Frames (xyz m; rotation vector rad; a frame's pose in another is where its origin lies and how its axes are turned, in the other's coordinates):
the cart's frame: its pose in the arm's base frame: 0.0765 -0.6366 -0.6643 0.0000 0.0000 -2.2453
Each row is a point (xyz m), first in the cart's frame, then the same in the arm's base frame.
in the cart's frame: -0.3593 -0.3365 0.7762
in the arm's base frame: 0.0381 -0.1458 0.1119
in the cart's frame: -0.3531 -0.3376 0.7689
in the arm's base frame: 0.0333 -0.1500 0.1046
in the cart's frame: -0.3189 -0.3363 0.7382
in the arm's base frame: 0.0130 -0.1775 0.0739
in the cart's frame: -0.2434 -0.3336 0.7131
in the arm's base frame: -0.0320 -0.2382 0.0488
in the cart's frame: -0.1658 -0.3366 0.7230
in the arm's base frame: -0.0828 -0.2969 0.0587
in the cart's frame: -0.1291 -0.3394 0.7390
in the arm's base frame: -0.1080 -0.3238 0.0747
